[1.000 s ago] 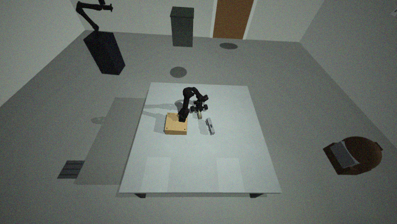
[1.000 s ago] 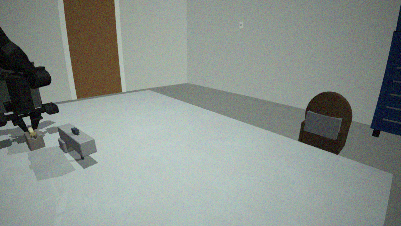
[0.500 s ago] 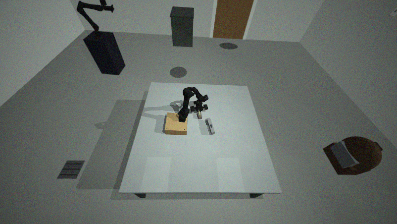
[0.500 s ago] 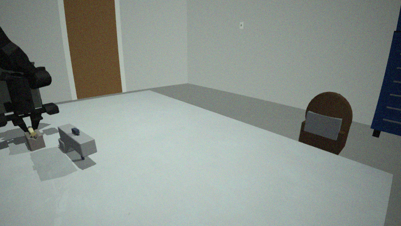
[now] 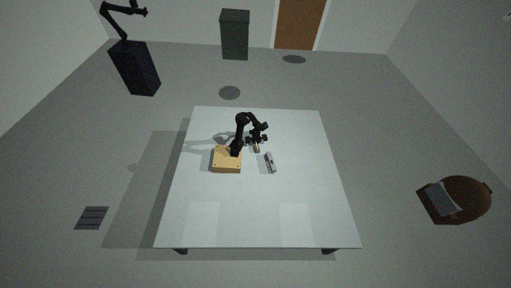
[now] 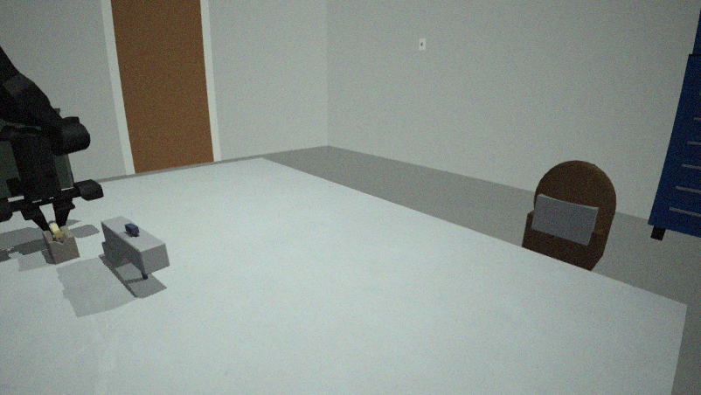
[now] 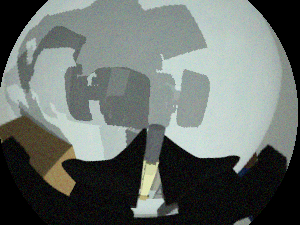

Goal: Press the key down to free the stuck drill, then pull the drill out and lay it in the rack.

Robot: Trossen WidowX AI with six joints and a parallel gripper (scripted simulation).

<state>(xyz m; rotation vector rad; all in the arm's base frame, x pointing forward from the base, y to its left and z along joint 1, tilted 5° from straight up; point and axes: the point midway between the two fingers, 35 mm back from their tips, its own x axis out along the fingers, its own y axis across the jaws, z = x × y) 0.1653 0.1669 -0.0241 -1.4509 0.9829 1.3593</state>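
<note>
Right now the drill is 1 cm ahead of my gripper tip, 4 cm to the right of it and 4 cm above it. Round my gripper tip: rack: 1 cm ahead, 5 cm to the right, 1 cm above; grey housing: 13 cm ahead, 19 cm to the right, 4 cm above; small blue key: 14 cm ahead, 22 cm to the right, 4 cm above.
</note>
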